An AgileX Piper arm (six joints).
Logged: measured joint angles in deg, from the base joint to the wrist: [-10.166 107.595 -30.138 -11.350 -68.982 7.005]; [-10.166 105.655 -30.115 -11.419 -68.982 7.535]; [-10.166 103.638 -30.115 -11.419 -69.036 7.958]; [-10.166 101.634 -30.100 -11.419 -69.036 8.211]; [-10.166 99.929 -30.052 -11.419 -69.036 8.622]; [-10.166 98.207 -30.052 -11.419 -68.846 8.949]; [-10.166 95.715 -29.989 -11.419 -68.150 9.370]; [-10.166 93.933 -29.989 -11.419 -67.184 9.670]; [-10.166 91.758 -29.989 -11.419 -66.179 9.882]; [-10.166 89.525 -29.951 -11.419 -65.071 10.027]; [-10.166 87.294 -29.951 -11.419 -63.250 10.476]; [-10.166 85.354 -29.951 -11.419 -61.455 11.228]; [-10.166 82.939 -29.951 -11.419 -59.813 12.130]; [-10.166 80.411 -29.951 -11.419 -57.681 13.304]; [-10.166 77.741 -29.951 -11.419 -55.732 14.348]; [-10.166 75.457 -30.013 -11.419 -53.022 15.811]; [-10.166 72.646 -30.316 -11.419 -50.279 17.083]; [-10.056 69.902 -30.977 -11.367 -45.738 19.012]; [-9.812 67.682 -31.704 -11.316 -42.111 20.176]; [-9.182 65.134 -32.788 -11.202 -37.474 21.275]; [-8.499 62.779 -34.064 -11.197 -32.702 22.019]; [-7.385 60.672 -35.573 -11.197 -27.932 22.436]
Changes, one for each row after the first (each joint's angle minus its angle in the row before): [0.000 -1.940 0.023 -0.069 0.000 0.530]; [0.000 -2.017 0.000 0.000 -0.054 0.423]; [0.000 -2.004 0.015 0.000 0.000 0.253]; [0.000 -1.705 0.048 0.000 0.000 0.411]; [0.000 -1.722 0.000 0.000 0.190 0.327]; [0.000 -2.492 0.063 0.000 0.696 0.421]; [0.000 -1.782 0.000 0.000 0.966 0.300]; [0.000 -2.175 0.000 0.000 1.005 0.212]; [0.000 -2.233 0.038 0.000 1.108 0.145]; [0.000 -2.231 0.000 0.000 1.821 0.449]; [0.000 -1.940 0.000 0.000 1.795 0.752]; [0.000 -2.415 0.000 0.000 1.642 0.902]; [0.000 -2.528 0.000 0.000 2.132 1.174]; [0.000 -2.670 0.000 0.000 1.949 1.044]; [0.000 -2.284 -0.062 0.000 2.710 1.463]; [0.000 -2.811 -0.303 0.000 2.743 1.272]; [0.110 -2.744 -0.661 0.052 4.541 1.929]; [0.244 -2.220 -0.727 0.051 3.627 1.164]; [0.630 -2.548 -1.084 0.114 4.637 1.099]; [0.683 -2.355 -1.276 0.005 4.772 0.744]; [1.114 -2.107 -1.509 0.000 4.770 0.417]
